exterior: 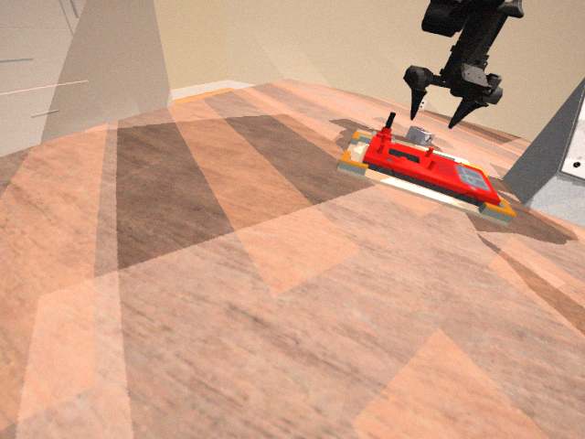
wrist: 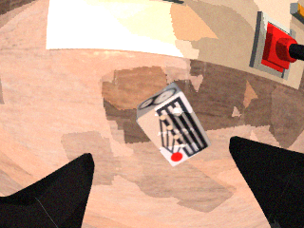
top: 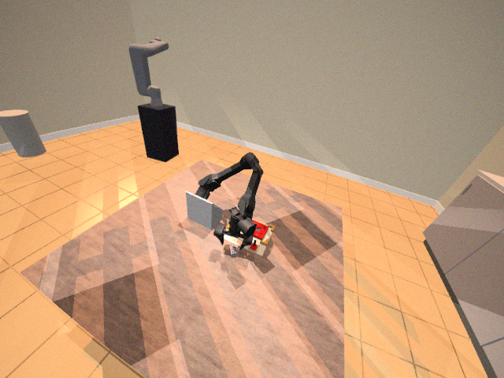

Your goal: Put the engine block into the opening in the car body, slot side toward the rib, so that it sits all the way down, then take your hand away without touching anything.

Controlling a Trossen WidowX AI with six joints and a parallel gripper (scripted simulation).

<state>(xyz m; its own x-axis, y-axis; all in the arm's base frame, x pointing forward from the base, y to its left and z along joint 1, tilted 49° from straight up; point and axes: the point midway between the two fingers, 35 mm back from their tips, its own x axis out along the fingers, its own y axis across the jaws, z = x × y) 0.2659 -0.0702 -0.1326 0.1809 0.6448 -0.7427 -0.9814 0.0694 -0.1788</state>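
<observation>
The engine block lies 2 cm ahead of my gripper tip, 1 cm to the left of it and 3 cm below it.
</observation>
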